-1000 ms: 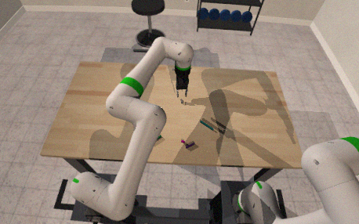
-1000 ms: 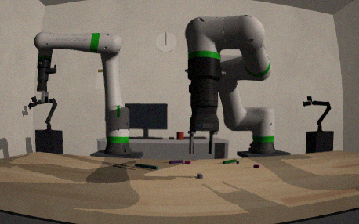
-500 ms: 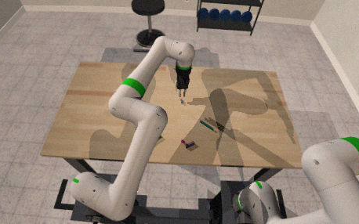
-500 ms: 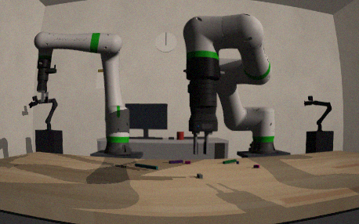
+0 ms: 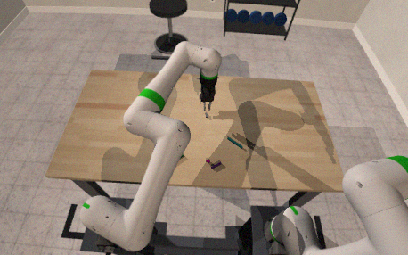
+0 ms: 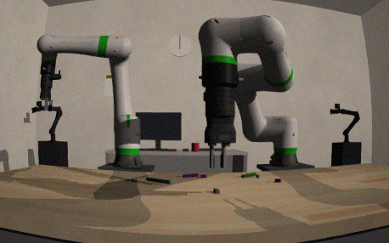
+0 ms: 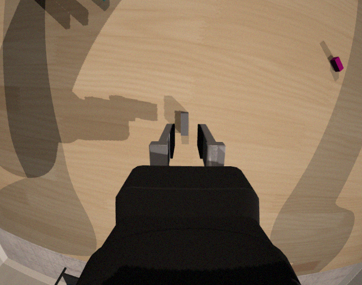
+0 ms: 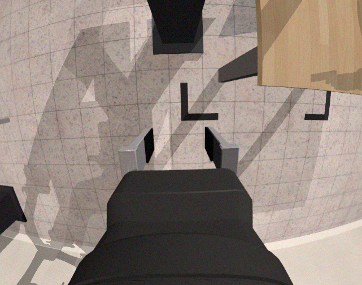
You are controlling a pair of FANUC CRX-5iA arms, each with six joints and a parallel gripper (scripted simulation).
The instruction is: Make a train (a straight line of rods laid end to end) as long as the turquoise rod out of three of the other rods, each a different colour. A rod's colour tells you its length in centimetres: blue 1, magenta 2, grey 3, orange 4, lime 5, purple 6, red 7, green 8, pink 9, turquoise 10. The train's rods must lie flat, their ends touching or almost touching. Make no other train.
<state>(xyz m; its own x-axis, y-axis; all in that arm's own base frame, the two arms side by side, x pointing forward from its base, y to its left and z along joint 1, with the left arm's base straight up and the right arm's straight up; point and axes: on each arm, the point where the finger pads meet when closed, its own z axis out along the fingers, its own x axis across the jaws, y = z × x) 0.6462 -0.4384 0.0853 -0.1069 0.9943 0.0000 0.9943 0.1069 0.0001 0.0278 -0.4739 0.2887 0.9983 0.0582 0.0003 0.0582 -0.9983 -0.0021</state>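
Now: the grey rod 80 mm below my left hand. The rest, counted from my left hand: purple rod (330 mm behind, 70 mm to the right, 80 mm below); blue rod (260 mm behind, 170 mm to the left, 80 mm below); turquoise rod (180 mm behind, 170 mm to the right, 80 mm below).
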